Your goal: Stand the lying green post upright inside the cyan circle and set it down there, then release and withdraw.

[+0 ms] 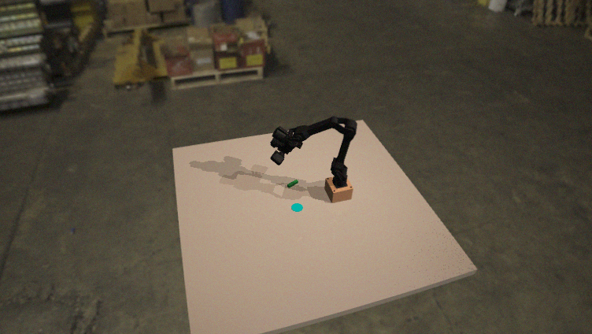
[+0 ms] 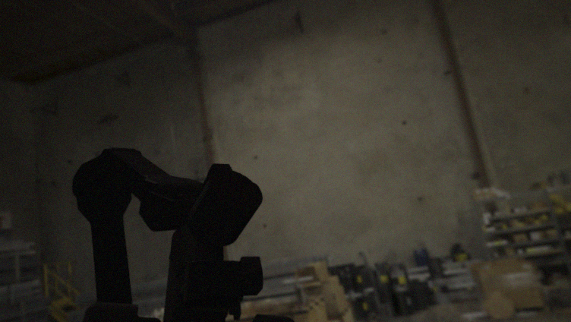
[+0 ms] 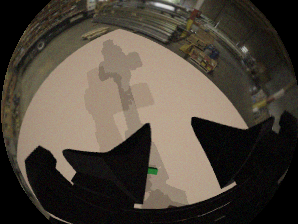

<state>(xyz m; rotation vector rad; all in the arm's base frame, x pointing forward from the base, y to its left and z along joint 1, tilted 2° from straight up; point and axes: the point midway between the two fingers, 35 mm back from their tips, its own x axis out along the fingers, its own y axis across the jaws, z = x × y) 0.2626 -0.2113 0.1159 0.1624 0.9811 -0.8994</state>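
Right now my gripper tip is 16 cm above the green post, 9 cm to the right of it and 6 cm past it. Also, from my gripper tip: cyan circle: 26 cm to the left, 17 cm below, 3 cm behind.
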